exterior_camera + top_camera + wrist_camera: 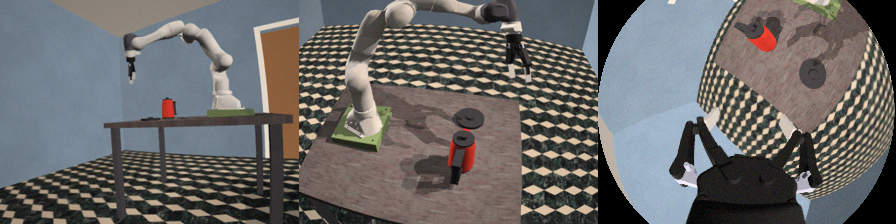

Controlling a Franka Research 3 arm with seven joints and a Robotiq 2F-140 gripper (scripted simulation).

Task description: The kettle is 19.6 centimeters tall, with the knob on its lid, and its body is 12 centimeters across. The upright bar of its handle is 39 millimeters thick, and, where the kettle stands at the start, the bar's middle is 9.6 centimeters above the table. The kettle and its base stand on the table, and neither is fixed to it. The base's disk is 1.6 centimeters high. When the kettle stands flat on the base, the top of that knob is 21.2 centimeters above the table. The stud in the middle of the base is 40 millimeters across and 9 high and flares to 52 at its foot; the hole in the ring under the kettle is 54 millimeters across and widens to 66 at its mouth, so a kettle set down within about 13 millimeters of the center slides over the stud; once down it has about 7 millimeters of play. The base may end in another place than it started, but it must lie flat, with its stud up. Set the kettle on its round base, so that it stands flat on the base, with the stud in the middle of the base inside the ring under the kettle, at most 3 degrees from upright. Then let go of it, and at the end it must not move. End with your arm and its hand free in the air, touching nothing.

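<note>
Right now my hand is 16 cm past the red kettle, 30 cm to the left of it and 26 cm above it. The rest, counted from my hand: round kettle base 21 cm behind, 3 cm to the left, 35 cm below.
</note>
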